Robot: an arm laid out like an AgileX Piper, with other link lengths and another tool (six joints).
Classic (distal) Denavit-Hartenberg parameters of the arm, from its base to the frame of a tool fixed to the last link. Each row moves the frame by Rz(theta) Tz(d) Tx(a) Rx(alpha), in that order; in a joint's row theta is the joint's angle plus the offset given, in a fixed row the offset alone. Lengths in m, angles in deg.
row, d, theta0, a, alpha
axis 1, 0.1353, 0, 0, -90
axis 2, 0, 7.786, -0.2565, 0
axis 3, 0, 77.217, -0.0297, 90
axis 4, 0.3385, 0, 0, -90
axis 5, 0, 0, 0, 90
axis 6, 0.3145, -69.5, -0.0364, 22.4
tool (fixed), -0.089, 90, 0, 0
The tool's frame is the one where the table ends.
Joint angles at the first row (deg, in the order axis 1, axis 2, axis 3, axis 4, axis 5, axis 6):
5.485 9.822 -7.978 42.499 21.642 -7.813
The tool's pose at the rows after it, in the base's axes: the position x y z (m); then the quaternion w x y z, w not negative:
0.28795 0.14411 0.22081 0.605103 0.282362 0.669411 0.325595
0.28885 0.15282 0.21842 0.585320 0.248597 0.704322 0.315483
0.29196 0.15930 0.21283 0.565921 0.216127 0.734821 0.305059
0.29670 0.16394 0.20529 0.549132 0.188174 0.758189 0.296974
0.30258 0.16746 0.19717 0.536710 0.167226 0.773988 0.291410
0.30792 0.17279 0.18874 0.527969 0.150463 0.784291 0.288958
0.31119 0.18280 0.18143 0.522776 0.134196 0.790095 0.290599
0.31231 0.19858 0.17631 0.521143 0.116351 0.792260 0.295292
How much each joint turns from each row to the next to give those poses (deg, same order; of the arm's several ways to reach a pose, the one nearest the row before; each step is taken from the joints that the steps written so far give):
0.001 5.606 -4.605 -0.129 4.378 -3.064
-0.003 6.313 -4.772 -0.320 3.927 -3.469
0.003 6.247 -4.200 -0.219 3.076 -3.633
0.000 5.646 -3.295 0.284 1.972 -3.732
0.166 4.761 -2.352 0.576 0.735 -3.270
0.884 3.896 -1.512 0.633 -0.461 -2.537
2.108 3.059 -0.908 0.501 -1.578 -1.626
3.551 2.519 -0.711 -0.083 -2.658 -0.397

